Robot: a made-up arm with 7 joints.
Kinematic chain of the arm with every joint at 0, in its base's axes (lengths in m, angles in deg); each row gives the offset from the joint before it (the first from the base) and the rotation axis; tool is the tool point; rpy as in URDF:
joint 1: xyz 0 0 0.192 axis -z
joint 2: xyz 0 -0.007 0.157 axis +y
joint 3: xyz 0 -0.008 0.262 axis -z
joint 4: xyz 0 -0.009 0.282 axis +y
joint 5: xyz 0 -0.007 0.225 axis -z
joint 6: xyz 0 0 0.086 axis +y
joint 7: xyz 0 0 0.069 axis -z
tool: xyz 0 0 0 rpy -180 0 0
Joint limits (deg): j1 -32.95..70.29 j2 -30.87..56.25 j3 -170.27..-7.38 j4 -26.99..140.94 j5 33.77..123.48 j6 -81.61..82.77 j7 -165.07..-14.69
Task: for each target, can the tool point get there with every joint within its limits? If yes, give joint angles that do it. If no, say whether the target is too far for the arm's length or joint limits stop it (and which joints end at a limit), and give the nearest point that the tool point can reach.
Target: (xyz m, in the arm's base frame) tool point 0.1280 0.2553 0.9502
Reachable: yes | joints 37.95 11.89 -114.55 88.58 66.59 -62.07 -72.65
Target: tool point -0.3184 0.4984 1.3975
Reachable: no: too far | nearest point -0.2445 0.3828 1.1543 | short by 0.279 m
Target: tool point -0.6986 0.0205 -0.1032
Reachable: no: joint limits stop it (at a limit: joint 2, joint 3) | nearest point -0.4334 0.0127 0.4734 | short by 0.635 m
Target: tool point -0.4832 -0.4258 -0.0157
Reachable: no: joint limits stop it (at a limit: joint 1, joint 2, joint 3) | nearest point -0.3671 -0.2052 0.4702 | short by 0.546 m
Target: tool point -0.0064 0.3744 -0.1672
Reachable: no: joint limits stop it (at a limit: joint 1, joint 2) | nearest point 0.2246 0.2918 0.3125 | short by 0.539 m
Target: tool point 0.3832 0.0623 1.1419
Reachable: yes | joints -12.10 30.31 -32.60 -2.67 48.66 -66.52 -73.58
